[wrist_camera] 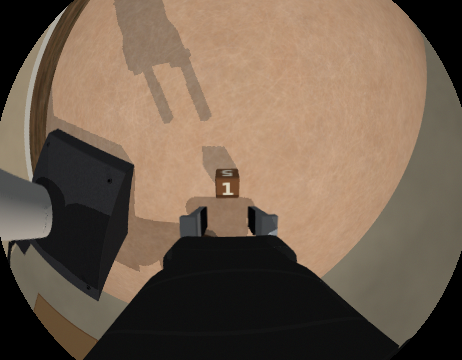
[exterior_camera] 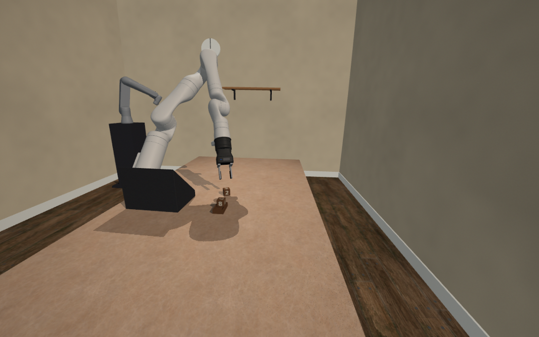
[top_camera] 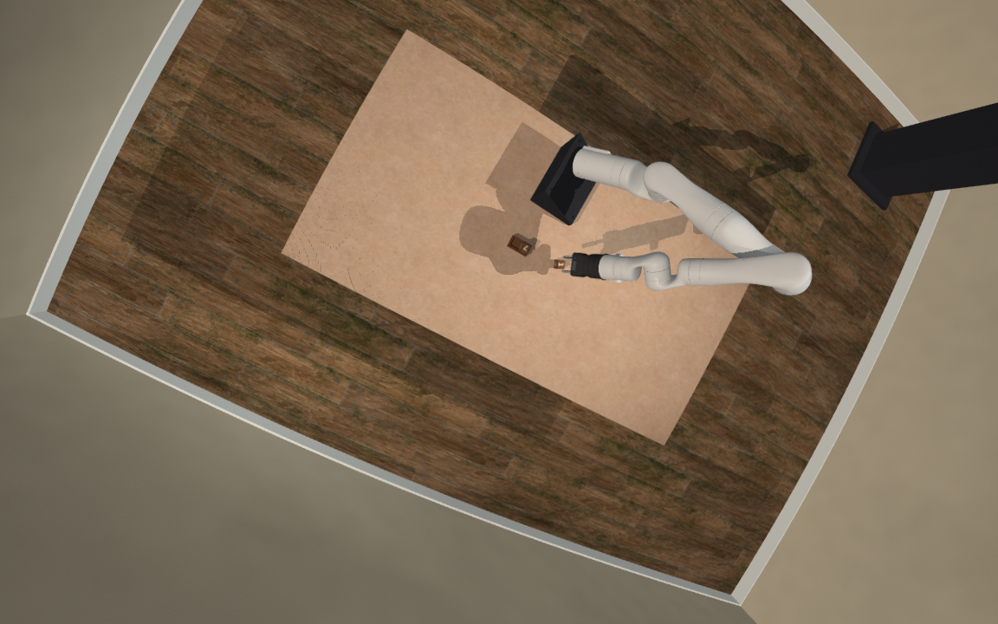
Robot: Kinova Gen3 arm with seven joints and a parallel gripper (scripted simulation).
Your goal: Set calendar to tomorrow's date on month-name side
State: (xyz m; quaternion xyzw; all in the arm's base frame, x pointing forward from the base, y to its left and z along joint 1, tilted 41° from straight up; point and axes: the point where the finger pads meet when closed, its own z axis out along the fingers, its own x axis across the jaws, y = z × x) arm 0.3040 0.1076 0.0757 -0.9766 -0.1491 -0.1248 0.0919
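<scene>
Right now my hand is 80 mm above the brown cube. Round my hand: dark wooden tray (160 mm to the right, 90 mm below, 10 mm ahead).
</scene>
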